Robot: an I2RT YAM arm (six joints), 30 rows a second.
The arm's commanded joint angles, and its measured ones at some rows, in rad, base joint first. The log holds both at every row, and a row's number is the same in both.
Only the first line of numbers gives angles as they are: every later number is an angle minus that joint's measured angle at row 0.
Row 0, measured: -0.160 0.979 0.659 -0.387 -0.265 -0.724
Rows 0 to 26, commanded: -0.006 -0.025 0.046 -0.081 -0.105 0.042; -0.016 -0.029 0.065 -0.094 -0.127 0.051; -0.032 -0.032 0.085 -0.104 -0.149 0.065; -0.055 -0.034 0.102 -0.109 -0.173 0.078; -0.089 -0.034 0.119 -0.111 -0.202 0.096; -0.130 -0.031 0.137 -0.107 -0.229 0.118; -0.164 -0.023 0.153 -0.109 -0.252 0.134; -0.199 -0.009 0.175 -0.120 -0.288 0.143; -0.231 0.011 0.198 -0.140 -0.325 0.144; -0.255 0.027 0.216 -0.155 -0.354 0.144; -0.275 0.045 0.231 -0.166 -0.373 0.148; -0.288 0.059 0.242 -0.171 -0.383 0.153; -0.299 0.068 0.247 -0.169 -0.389 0.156; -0.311 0.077 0.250 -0.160 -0.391 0.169; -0.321 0.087 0.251 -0.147 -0.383 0.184; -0.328 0.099 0.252 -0.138 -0.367 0.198; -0.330 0.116 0.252 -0.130 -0.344 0.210; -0.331 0.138 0.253 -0.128 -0.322 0.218; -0.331 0.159 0.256 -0.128 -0.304 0.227; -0.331 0.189 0.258 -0.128 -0.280 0.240; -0.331 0.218 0.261 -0.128 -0.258 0.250; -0.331 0.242 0.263 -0.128 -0.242 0.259; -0.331 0.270 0.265 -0.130 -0.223 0.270; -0.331 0.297 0.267 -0.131 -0.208 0.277; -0.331 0.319 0.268 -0.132 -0.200 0.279; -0.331 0.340 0.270 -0.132 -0.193 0.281; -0.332 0.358 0.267 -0.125 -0.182 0.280
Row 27, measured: -0.330 0.327 0.262 -0.128 -0.227 0.259
